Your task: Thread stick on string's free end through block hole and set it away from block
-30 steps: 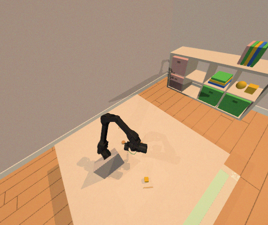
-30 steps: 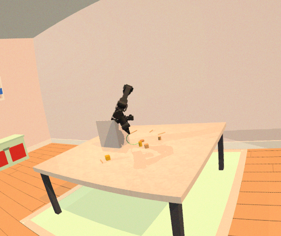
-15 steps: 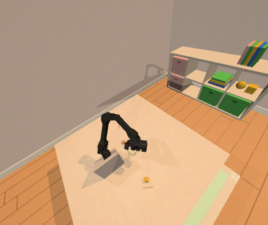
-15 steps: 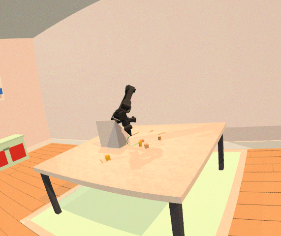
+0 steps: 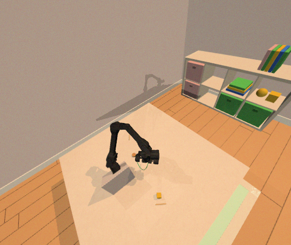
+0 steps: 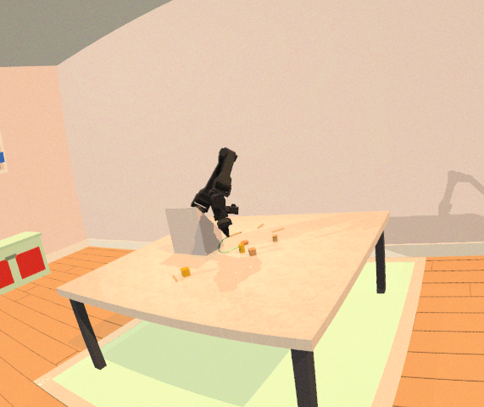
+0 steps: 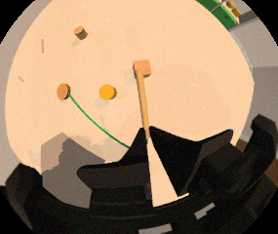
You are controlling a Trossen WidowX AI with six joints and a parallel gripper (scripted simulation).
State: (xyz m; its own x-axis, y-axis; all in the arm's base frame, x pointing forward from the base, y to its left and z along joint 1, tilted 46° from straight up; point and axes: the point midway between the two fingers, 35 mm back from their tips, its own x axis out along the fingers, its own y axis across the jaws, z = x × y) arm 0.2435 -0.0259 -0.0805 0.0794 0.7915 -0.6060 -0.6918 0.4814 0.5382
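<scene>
My gripper tip is now 90 mm above the wooden block, 80 mm short of it and 50 mm to the right of it. Round my gripper tip: thin wooden stick: 10 mm to the left, 10 mm ahead; then round wooden button: 190 mm to the left, 90 mm below, 50 mm behind; then yellow cylinder: 80 mm to the left, 80 mm below, 10 mm ahead.
</scene>
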